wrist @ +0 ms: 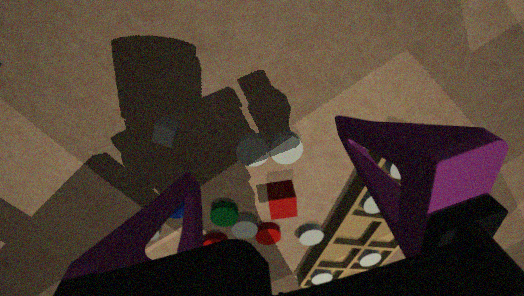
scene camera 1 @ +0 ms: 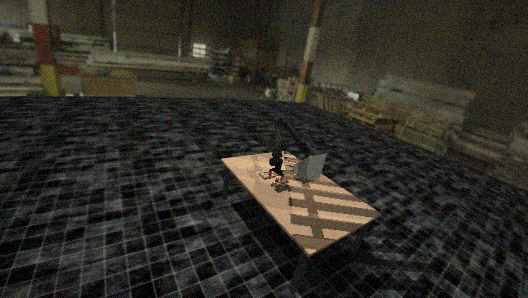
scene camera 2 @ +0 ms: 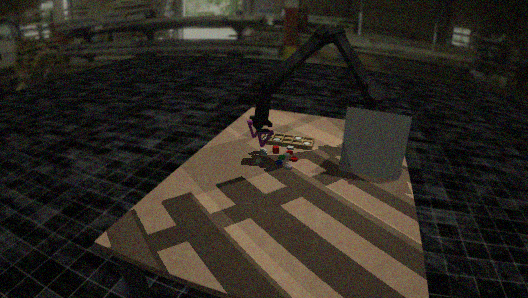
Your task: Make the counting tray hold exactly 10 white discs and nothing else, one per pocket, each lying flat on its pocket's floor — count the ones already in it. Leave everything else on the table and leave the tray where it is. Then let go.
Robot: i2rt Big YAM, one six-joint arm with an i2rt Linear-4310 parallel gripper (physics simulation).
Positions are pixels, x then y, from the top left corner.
Labels:
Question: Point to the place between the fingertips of my gripper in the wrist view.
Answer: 261,153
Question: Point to a counting tray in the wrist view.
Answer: At 351,230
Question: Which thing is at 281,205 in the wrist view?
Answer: A red cube.

